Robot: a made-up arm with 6 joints.
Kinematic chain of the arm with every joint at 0, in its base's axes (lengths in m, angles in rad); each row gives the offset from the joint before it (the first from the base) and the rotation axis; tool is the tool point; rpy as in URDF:
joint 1: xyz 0 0 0.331 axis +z
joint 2: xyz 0 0 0 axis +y
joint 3: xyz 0.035 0 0.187 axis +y
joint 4: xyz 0.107 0 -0.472 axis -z
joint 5: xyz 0 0 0 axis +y
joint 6: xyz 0.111 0 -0.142 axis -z
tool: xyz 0 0 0 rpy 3.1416 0 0
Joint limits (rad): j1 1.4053..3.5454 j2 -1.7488..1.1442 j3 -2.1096..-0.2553 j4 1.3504..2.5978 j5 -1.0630..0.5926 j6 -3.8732..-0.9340
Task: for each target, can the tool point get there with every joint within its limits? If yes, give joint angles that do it. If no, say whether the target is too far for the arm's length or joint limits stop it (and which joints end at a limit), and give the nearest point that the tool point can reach.
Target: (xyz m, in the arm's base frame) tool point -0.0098 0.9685 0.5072
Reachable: no: too far | nearest point -0.0081 0.8046 0.4774 | short by 0.167 m
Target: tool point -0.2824 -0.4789 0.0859
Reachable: no: joint limits stop it (at a limit: joint 1, joint 3, joint 4, joint 5) | nearest point -0.4151 -0.1702 0.0855 | short by 0.336 m
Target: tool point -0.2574 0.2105 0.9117
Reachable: yes | joints 2.7443 -0.5533 -1.8582 2.5006 -0.4051 -2.8374
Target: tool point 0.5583 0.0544 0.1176
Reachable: no: joint limits stop it (at a limit: joint 2, joint 3, joint 4) | nearest point 0.2817 0.0274 0.0346 | short by 0.290 m
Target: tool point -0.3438 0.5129 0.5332
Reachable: yes | joints 2.4198 0.1661 -1.7014 1.9590 -0.5778 -2.5635
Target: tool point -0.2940 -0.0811 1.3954
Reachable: no: too far | nearest point -0.2172 -0.0599 1.1172 | short by 0.289 m
